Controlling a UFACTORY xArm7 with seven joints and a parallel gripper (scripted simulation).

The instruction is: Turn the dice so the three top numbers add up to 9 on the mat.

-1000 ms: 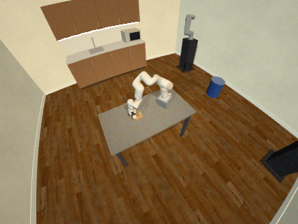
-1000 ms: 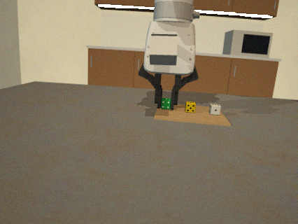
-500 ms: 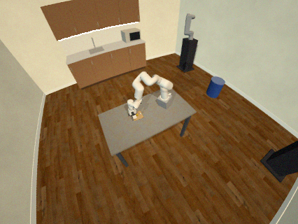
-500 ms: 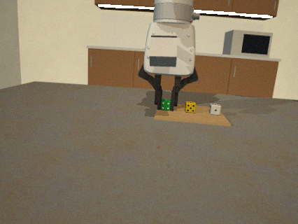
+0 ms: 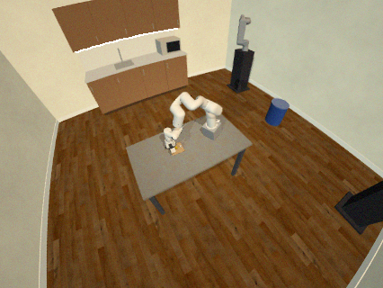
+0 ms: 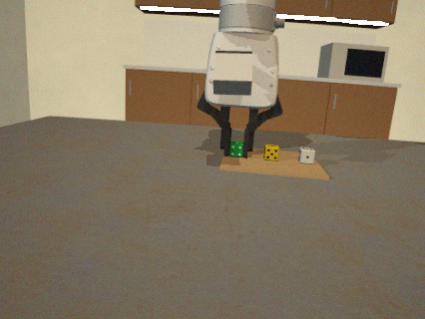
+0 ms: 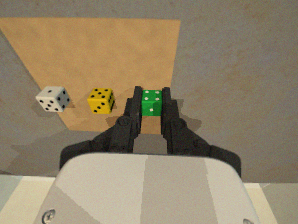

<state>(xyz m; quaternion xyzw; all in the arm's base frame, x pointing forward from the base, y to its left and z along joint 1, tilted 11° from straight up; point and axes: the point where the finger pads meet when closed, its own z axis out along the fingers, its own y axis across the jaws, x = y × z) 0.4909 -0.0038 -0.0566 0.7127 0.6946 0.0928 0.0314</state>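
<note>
My hand is 1 cm above the green die. From my hand the other things lie so: tan mat: 5 cm behind, 2 cm below; white die: 10 cm behind, 1 cm below; yellow die: 5 cm behind, 1 cm below.
</note>
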